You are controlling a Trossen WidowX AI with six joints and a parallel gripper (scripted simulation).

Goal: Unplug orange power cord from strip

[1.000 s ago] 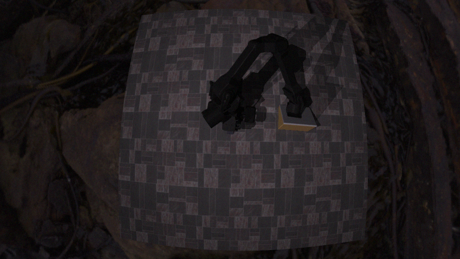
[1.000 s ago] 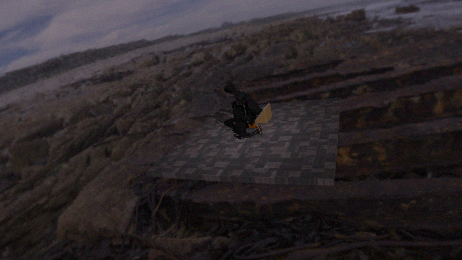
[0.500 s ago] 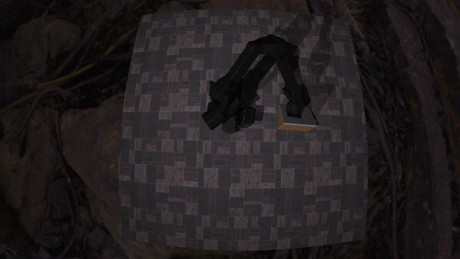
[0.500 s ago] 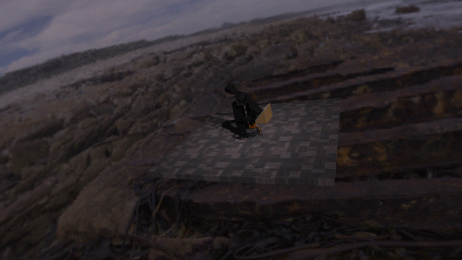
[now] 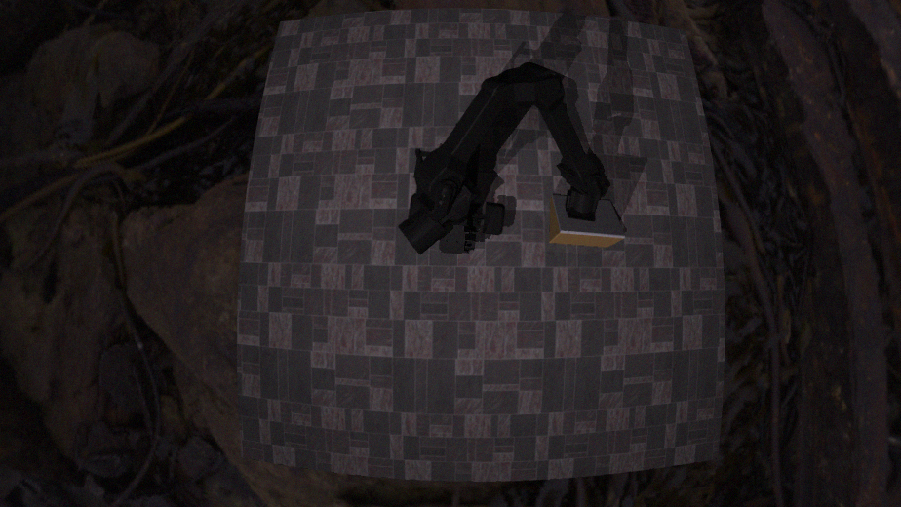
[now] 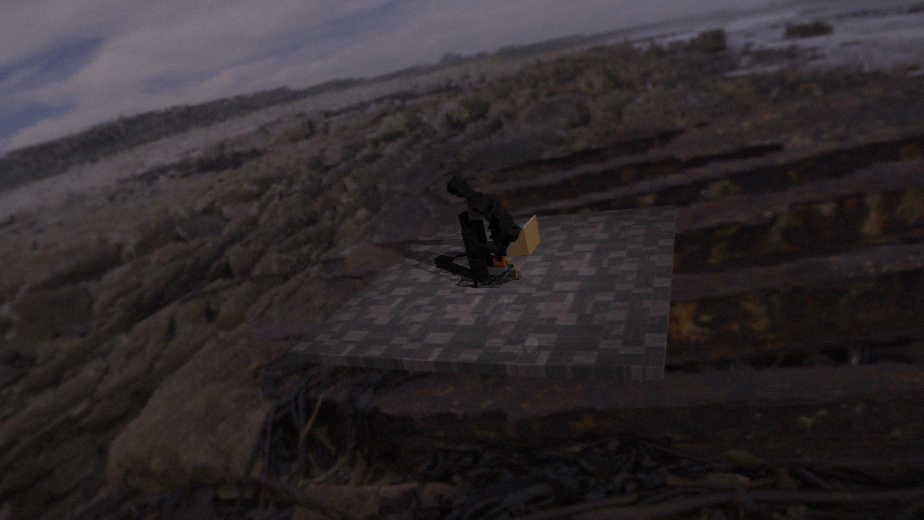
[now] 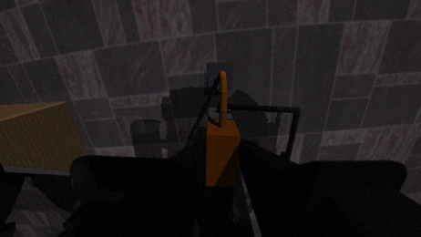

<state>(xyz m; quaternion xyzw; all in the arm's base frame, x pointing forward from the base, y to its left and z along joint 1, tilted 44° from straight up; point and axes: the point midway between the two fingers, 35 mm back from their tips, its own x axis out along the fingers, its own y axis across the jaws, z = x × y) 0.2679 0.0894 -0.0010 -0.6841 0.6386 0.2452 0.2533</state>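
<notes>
My gripper tip is now 30 mm to the left of the orange plug.
</notes>
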